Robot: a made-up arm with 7 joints.
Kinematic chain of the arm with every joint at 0, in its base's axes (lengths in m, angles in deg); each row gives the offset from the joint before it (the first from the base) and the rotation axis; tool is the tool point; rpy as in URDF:
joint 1: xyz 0 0 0.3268 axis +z
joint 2: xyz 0 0 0 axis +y
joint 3: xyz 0 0 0.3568 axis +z
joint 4: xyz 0.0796 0 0 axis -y
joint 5: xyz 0.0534 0 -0.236 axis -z
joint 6: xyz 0 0 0 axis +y
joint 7: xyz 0.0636 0 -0.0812 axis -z
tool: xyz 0 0 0 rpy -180 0 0
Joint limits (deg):
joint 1: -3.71..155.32
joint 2: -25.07..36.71
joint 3: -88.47..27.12
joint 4: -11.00..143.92
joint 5: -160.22..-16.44
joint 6: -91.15..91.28
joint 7: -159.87..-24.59
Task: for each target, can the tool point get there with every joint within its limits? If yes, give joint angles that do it. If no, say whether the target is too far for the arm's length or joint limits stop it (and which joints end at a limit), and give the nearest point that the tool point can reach.
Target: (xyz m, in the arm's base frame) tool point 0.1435 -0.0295 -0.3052
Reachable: no: joint limits stop it (at a limit: joint 1, joint 2, joint 5) | nearest point 0.2243 -0.0244 0.2243 | short by 0.536 m
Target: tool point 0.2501 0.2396 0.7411
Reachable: yes | joints 105.82 -17.86 -53.85 74.51 -63.00 7.41 -46.64
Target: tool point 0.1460 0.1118 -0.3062
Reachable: no: joint limits stop it (at a limit: joint 2, joint 5) | nearest point 0.1909 0.1462 0.2223 | short by 0.531 m
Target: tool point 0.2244 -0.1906 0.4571
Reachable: yes | joints 21.27 -11.56 -55.60 32.42 -88.79 44.58 -143.13
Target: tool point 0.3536 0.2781 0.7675
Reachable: yes | joints 62.28 13.09 -26.30 121.67 -30.05 75.94 -123.90
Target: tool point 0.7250 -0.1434 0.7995
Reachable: no: too far | nearest point 0.5731 -0.1093 0.7217 | short by 0.174 m
